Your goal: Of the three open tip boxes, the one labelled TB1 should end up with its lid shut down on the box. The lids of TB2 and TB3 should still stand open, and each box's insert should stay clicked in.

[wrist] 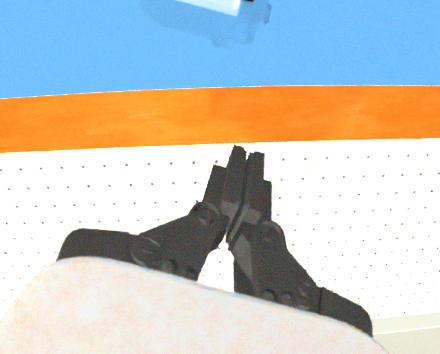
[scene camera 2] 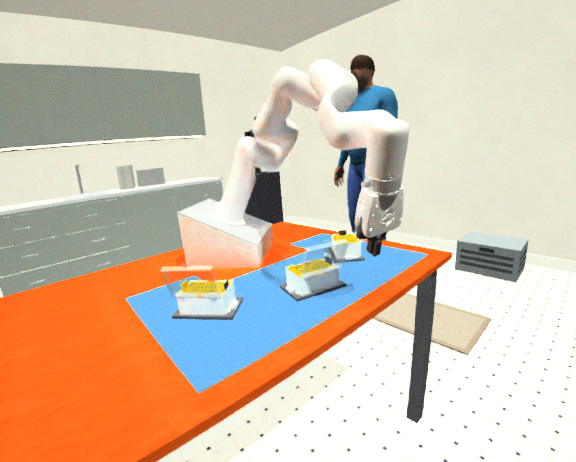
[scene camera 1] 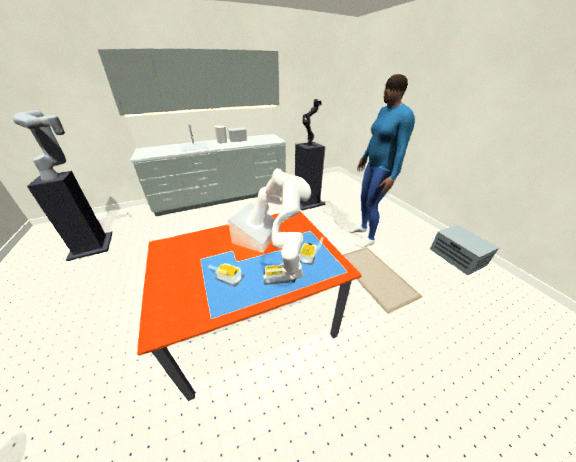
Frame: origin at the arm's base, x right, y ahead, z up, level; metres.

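Seen in the pictures: gripper, fingertip midpoint: (wrist: 240, 169) (scene camera 2: 372, 252) (scene camera 1: 293, 280); arm's base, origin of the base link: (scene camera 2: 228, 219) (scene camera 1: 255, 222).
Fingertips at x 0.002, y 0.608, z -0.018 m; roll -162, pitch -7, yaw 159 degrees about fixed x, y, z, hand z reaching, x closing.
Offsets run from my fingertips to a thing's top centre. "*": to the spot under its first point. Level surfaces: height alone.
TB1, the middle box (scene camera 1: 273, 270) (scene camera 2: 314, 282), stands on the blue mat with its yellow insert level; its label is unreadable here. Its clear lid {* dx +0.066, dy -0.090, dz +0.014 m} (scene camera 2: 325, 248) stands up, open. A pale corner of this box {* dx +0.006, dy -0.072, dz +0.018 m} (wrist: 220, 6) shows at the wrist view's top. The left box {* dx +0.303, dy -0.208, dz -0.025 m} (scene camera 1: 228, 276) (scene camera 2: 206, 303) and the right box (scene camera 1: 308, 253) (scene camera 2: 346, 249) are TB2 and TB3, which is which unreadable; their lids {* dx +0.373, dy -0.264, dz +0.017 m} (scene camera 1: 212, 268) {* dx -0.285, dy -0.177, dz +0.020 m} (scene camera 1: 320, 244) stand open and yellow inserts sit inside. My gripper (scene camera 1: 293, 280) (scene camera 2: 374, 250) (wrist: 240, 169) is shut and empty, raised to the right of the middle box.
The blue mat {dz -0.124 m} (scene camera 1: 225, 300) (scene camera 2: 210, 360) (wrist: 100, 65) lies on the orange table {dz -0.127 m} (scene camera 1: 170, 300) (scene camera 2: 65, 360) (wrist: 125, 117). The robot's base block (scene camera 1: 250, 231) (scene camera 2: 220, 240) stands behind the boxes. A person (scene camera 1: 390, 130) (scene camera 2: 375, 100) stands beyond the table's right side.
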